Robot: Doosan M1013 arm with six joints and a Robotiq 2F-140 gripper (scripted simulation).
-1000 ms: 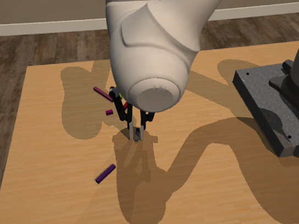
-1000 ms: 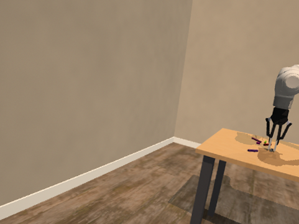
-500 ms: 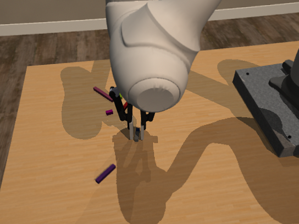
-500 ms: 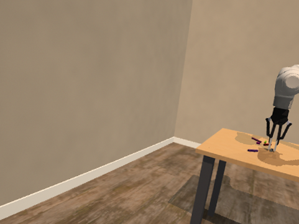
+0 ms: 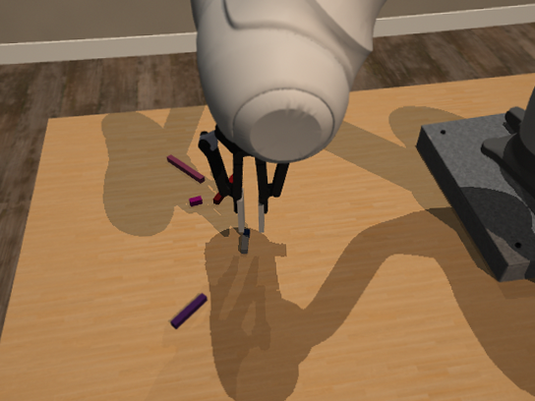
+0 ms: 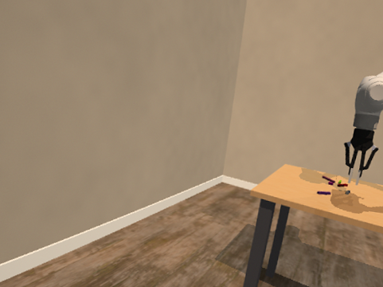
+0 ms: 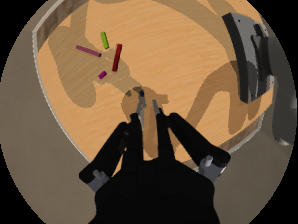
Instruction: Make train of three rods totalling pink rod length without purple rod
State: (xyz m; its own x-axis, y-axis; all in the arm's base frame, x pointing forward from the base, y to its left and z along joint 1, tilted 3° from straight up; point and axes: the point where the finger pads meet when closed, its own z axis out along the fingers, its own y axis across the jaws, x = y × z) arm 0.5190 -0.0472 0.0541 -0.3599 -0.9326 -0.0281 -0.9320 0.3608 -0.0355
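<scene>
Now: the lime rod 20 cm to the right of my hand and 8 cm below it. The rest, counted from my hand: grey rod 8 cm below, 1 cm ahead; then blue rod 8 cm below, 2 cm to the right; then red rod 13 cm to the right, 8 cm below.
</scene>
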